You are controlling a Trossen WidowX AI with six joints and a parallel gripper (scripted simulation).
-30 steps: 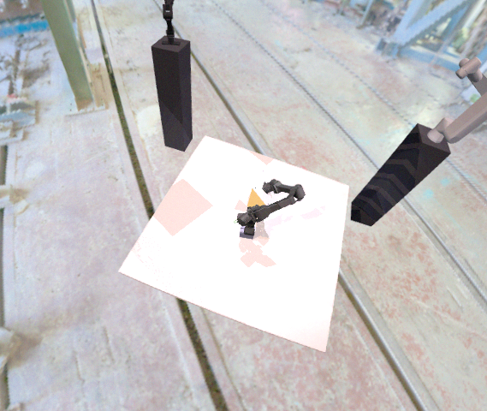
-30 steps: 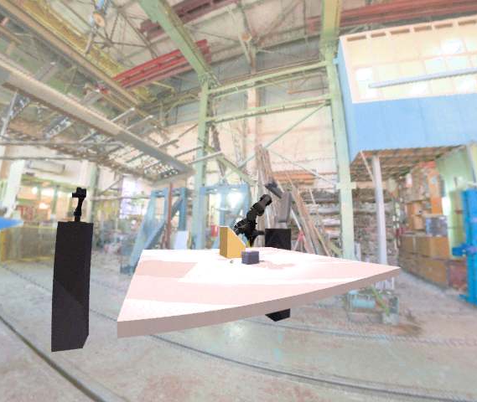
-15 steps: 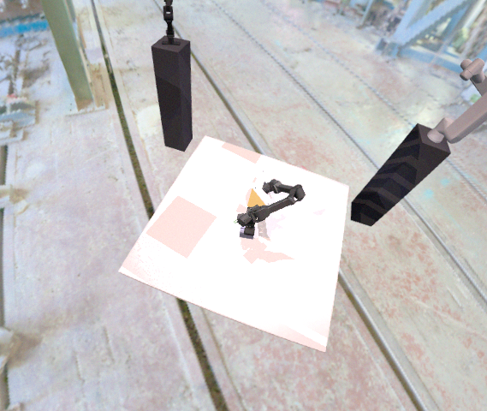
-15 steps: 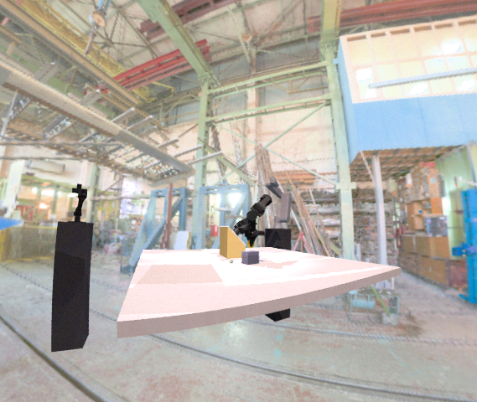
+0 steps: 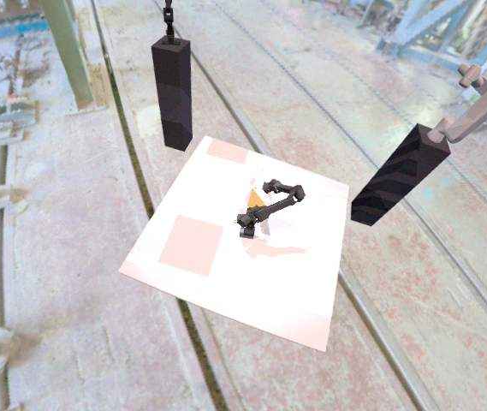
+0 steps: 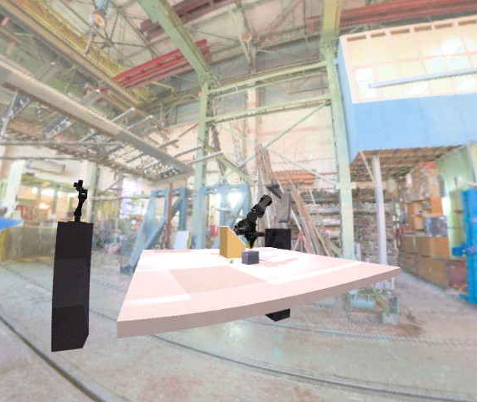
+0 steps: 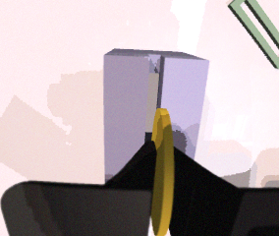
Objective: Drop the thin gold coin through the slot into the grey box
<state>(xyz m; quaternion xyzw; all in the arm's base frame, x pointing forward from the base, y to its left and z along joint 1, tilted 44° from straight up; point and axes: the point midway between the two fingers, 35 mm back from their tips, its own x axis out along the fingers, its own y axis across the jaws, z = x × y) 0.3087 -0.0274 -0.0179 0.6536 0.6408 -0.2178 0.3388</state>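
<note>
The gold coin lies 2 cm above my gripper tip.
</note>
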